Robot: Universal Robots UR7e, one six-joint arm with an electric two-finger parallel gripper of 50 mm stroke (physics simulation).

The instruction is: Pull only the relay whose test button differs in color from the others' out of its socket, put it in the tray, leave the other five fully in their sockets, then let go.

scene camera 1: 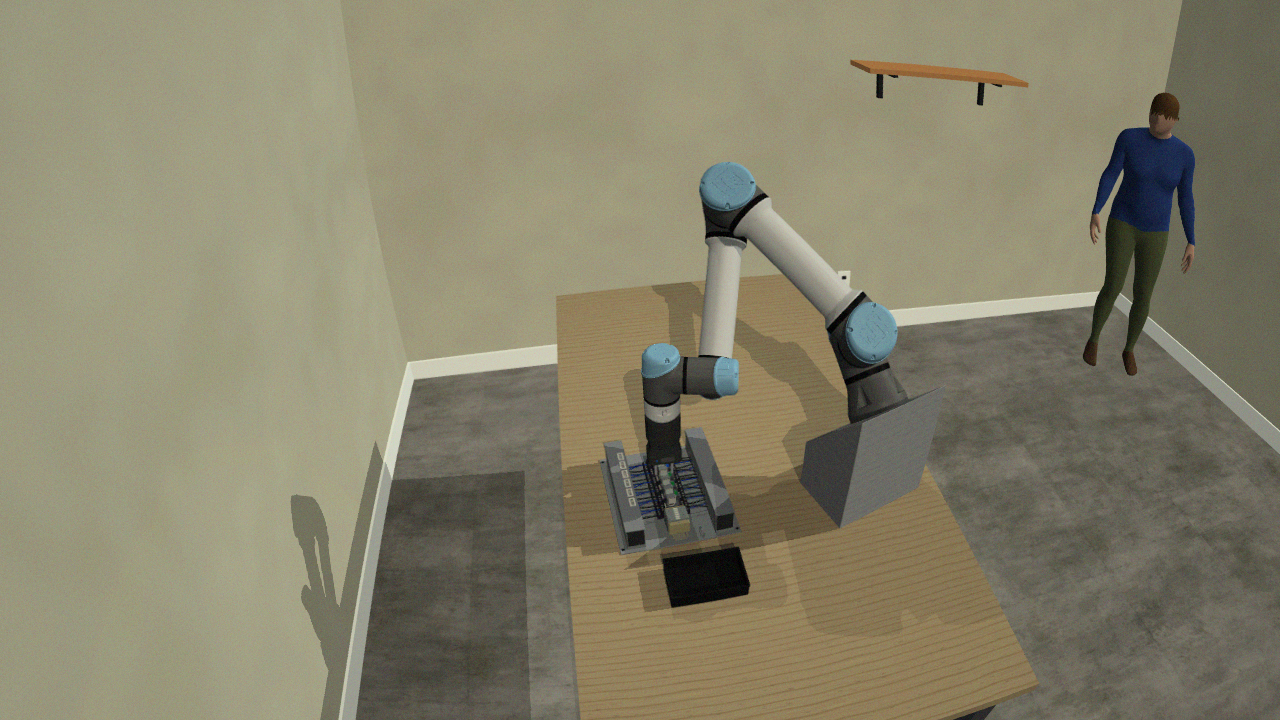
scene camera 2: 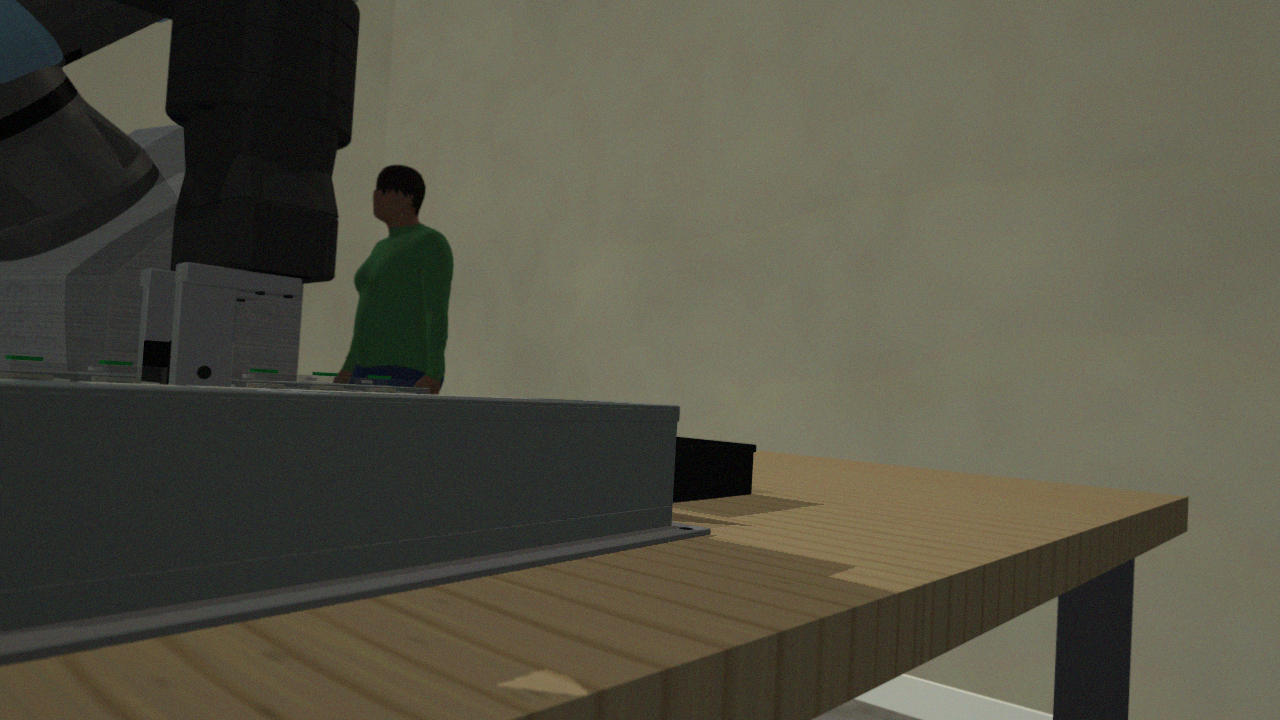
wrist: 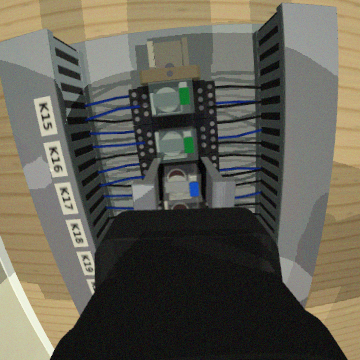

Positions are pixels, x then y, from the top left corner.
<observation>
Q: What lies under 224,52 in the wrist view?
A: A panel.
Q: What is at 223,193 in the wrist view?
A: The gripper.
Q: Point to a panel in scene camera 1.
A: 657,536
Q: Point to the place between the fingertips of the gripper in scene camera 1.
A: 663,471
</observation>
